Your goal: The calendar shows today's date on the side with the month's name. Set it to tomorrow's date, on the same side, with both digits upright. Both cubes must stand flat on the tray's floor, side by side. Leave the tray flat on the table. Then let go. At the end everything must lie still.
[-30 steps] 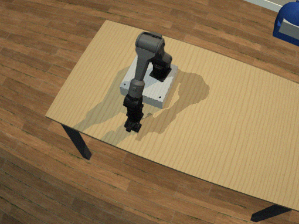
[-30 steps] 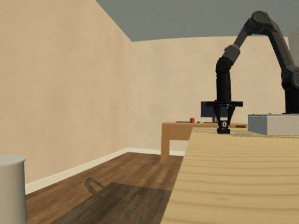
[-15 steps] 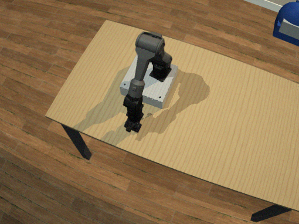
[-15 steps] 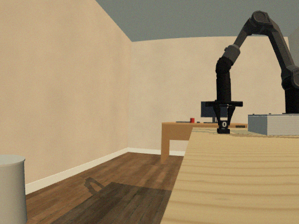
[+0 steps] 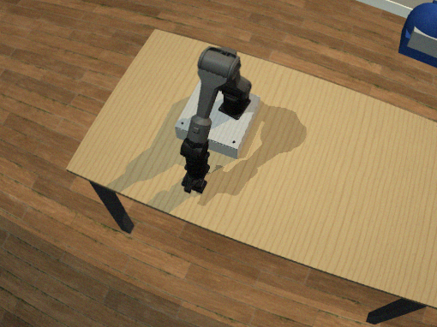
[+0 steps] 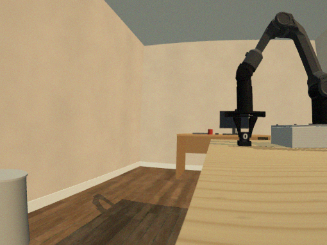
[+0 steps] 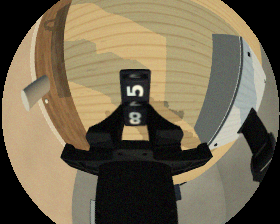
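Now: the calendar tray 20 mm to the right of my hand and 30 mm below it. Round my hand: black calendar cube (30 mm to the right, 10 mm below).
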